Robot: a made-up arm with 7 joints.
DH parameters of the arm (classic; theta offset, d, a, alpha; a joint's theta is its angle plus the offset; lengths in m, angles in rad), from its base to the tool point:
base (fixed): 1.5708 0.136 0 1.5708
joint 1: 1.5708 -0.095 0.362 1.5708
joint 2: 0 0.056 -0.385 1.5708
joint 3: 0 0.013 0.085 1.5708
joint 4: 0 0.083 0.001 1.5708
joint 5: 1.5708 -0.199 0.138 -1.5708
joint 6: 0.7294 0 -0.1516 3.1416
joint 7: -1.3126 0 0.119 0
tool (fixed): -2.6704 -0.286 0 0
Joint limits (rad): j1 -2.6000..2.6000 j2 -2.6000..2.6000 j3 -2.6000..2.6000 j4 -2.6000..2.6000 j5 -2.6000..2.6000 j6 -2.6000..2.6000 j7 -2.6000..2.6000
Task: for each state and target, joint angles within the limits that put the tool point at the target. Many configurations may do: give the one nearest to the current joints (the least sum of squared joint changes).
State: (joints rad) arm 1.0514 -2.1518 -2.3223 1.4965 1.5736 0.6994 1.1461
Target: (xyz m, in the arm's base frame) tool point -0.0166 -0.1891 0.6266
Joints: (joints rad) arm 0.4656 -2.2330 -2.0795 1.3740 1.5294 0.6792 1.1765
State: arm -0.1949 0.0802 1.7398 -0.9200 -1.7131 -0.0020 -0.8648
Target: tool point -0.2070 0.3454 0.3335
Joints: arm -0.3446 -0.0987 1.8000 -0.8986 -1.6422 0.1183 -0.9187
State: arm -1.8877 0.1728 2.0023 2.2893 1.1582 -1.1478 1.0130
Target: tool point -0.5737 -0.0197 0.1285
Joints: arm -1.8420 1.3082 1.8965 2.2475 1.3999 -1.0720 1.2760
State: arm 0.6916 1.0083 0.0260 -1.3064 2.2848 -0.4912 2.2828
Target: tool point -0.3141 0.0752 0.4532
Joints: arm 0.7797 1.2180 0.2358 -1.4779 2.2560 -0.4065 2.4259
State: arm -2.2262 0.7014 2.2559 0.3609 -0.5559 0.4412 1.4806
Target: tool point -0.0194 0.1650 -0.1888
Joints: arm -2.1379 0.2304 2.3036 1.0256 -0.3756 0.5667 1.7517
